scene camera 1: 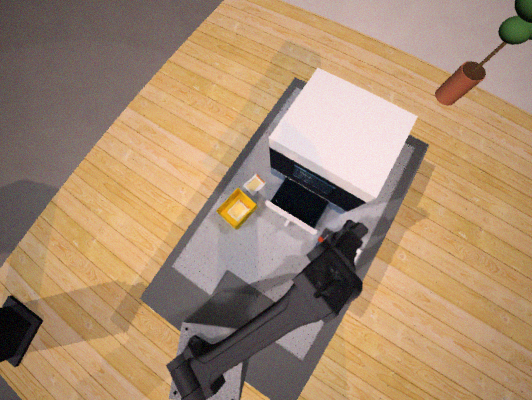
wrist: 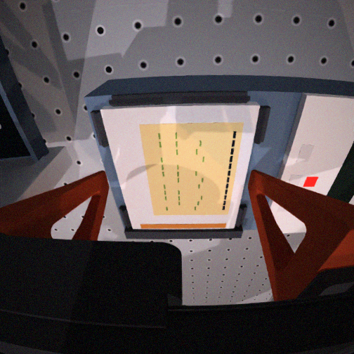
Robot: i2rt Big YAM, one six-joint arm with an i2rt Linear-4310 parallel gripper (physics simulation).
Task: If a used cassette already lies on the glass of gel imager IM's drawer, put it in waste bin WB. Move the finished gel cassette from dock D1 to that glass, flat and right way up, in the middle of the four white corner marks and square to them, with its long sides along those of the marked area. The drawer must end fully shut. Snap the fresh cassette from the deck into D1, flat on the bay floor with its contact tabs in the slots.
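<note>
My gripper is open, its red fingers apart on either side of the finished gel cassette, with nothing between the tips. The cassette lies face up in dock D1, between black clips, its orange strip at the near edge. In the scene view the arm hides the dock and most of the fingers. The drawer of imager IM stands open, and its dark glass shows no cassette. A used cassette lies in yellow bin WB. The fresh cassette lies on the deck beside the bin.
A white panel with a red square is right of the dock bay. The drawer's blue side wall shows at the left of the wrist view. The perforated grey deck lies around these things. A plant pot stands far right.
</note>
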